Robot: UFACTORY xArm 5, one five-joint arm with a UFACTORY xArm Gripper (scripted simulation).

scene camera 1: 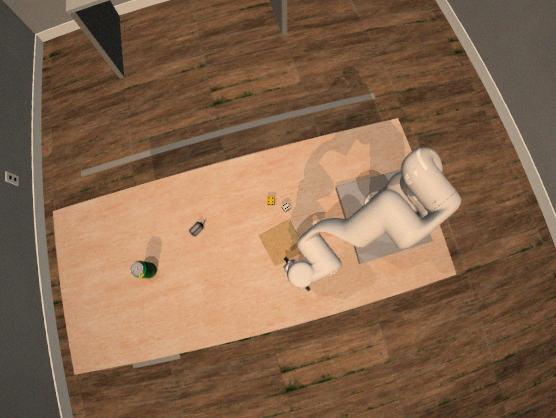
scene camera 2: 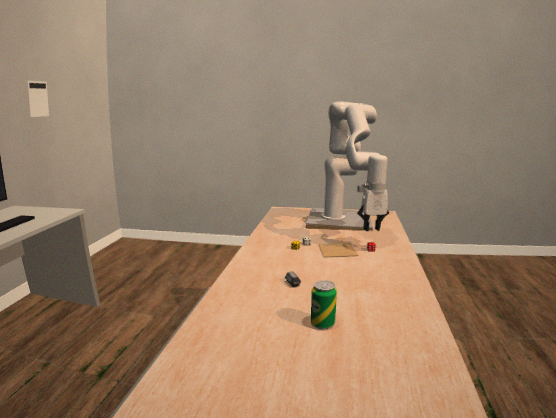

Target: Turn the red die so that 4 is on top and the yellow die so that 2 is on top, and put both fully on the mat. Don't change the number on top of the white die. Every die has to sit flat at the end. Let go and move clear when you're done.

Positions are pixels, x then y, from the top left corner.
Labels:
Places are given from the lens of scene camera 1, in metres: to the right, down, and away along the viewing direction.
brown mat [scene camera 1: 281, 241]: 0.01, 0.13, 1.27

